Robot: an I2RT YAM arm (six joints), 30 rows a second.
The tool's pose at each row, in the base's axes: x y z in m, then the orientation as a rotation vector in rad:
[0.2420, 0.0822, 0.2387, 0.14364, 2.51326, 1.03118]
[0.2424, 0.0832, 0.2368, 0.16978, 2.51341, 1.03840]
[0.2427, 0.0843, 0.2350, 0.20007, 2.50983, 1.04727]
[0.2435, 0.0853, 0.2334, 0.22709, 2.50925, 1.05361]
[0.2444, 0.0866, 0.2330, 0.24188, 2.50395, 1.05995]
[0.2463, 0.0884, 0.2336, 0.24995, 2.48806, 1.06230]
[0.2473, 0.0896, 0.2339, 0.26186, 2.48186, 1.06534]
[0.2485, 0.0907, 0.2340, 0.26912, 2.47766, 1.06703]
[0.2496, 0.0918, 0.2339, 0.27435, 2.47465, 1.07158]
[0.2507, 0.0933, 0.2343, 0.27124, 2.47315, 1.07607]
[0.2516, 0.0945, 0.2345, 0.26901, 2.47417, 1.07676]
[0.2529, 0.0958, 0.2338, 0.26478, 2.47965, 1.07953]
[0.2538, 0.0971, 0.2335, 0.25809, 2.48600, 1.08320]
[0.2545, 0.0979, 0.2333, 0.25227, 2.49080, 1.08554]
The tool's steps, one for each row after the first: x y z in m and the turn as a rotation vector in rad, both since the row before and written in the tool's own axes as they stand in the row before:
[0.0005, -0.0006, 0.0020, -0.00052, -0.00322, 0.01945]
[0.0006, -0.0005, 0.0020, -0.00209, -0.00656, 0.02179]
[0.0001, -0.0004, 0.0020, -0.00001, -0.00388, 0.01973]
[-0.0003, 0.0006, 0.0015, -0.00344, -0.00531, 0.01040]
[-0.0013, 0.0017, 0.0016, -0.00565, -0.01451, 0.00227]
[-0.0006, 0.0010, 0.0010, -0.00212, -0.00663, 0.00743]
[-0.0007, 0.0008, 0.0012, -0.00134, -0.00444, 0.00440]
[-0.0006, 0.0007, 0.0013, -0.00299, -0.00193, 0.00413]
[-0.0006, 0.0013, 0.0012, -0.00377, 0.00103, -0.00117]
[-0.0005, 0.0010, 0.0011, -0.00042, 0.00159, -0.00107]
[-0.0005, 0.0004, 0.0019, -0.00042, 0.00661, -0.00076]
[-0.0003, 0.0007, 0.0014, -0.00105, 0.00820, -0.00194]
[-0.0003, 0.0004, 0.0010, -0.00064, 0.00620, -0.00209]

